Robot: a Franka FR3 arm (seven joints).
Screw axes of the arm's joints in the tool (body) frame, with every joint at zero. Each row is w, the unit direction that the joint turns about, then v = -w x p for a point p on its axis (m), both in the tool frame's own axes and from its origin. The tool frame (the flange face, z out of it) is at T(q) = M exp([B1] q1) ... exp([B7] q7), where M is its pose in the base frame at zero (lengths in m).
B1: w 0 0 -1 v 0 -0.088 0
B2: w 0 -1 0 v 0.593 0 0.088
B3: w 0 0 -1 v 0 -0.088 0
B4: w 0 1 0 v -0.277 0 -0.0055
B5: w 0 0 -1 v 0 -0.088 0
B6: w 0 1 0 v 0.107 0 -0.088
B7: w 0 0 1 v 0 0 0
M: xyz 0.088 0 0.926 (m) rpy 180 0 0 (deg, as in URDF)
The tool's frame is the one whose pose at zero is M.
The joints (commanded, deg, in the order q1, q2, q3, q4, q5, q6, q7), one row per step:
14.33 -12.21 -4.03 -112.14 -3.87 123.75 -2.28
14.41 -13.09 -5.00 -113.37 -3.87 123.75 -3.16
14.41 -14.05 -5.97 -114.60 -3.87 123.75 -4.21
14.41 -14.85 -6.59 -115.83 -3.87 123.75 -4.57
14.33 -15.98 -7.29 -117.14 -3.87 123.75 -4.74
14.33 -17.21 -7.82 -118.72 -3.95 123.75 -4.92
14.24 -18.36 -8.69 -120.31 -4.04 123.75 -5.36
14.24 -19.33 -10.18 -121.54 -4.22 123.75 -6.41
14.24 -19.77 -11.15 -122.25 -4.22 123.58 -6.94
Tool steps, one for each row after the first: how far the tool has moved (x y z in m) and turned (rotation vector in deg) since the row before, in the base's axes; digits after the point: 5 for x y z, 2 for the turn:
-0.00367 -0.00992 -0.00318 -0.14 0.39 -0.04
-0.00411 -0.01064 -0.00260 -0.15 0.31 0.05
-0.00402 -0.00690 -0.00407 0.03 0.47 -0.24
-0.00552 -0.00865 -0.00201 0.22 0.24 -0.56
-0.00663 -0.00627 -0.00368 0.11 0.40 -0.27
-0.00596 -0.01005 -0.00479 0.11 0.51 -0.42
-0.00448 -0.01491 -0.00362 0.03 0.36 -0.33
-0.00238 -0.00933 -0.00363 0.17 0.52 -0.38

